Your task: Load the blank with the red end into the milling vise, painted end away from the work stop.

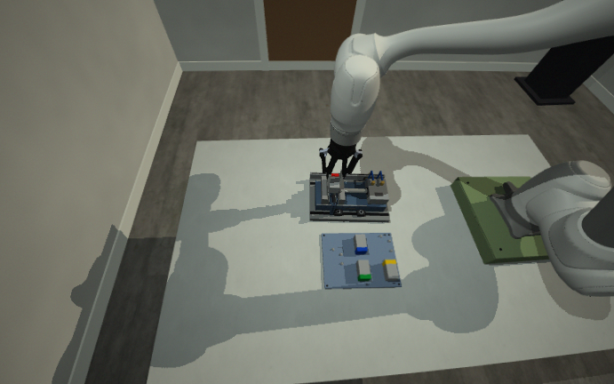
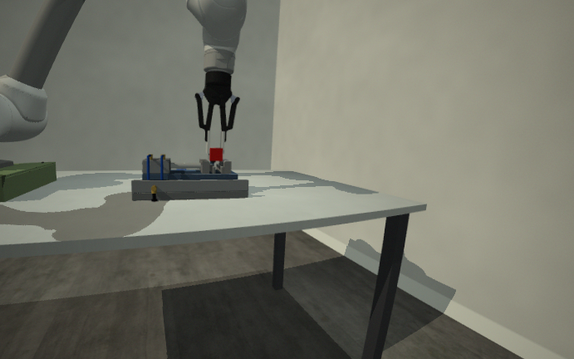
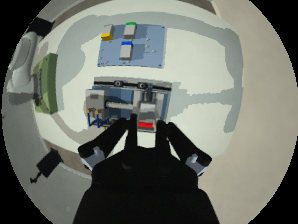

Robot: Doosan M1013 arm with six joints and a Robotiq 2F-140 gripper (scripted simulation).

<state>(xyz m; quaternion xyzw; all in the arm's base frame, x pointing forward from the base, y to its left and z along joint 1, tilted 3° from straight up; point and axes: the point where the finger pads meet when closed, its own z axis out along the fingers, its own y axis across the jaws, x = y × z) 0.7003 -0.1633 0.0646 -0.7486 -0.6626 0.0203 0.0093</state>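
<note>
Right now my hand is 3 cm above the red-ended blank. Also, from my hand: blue-ended blank: 20 cm to the left, 12 cm below, 7 cm behind; hose block: 16 cm behind, 7 cm below, 3 cm to the left; vise: 11 cm below, 7 cm behind, 1 cm to the left.
</note>
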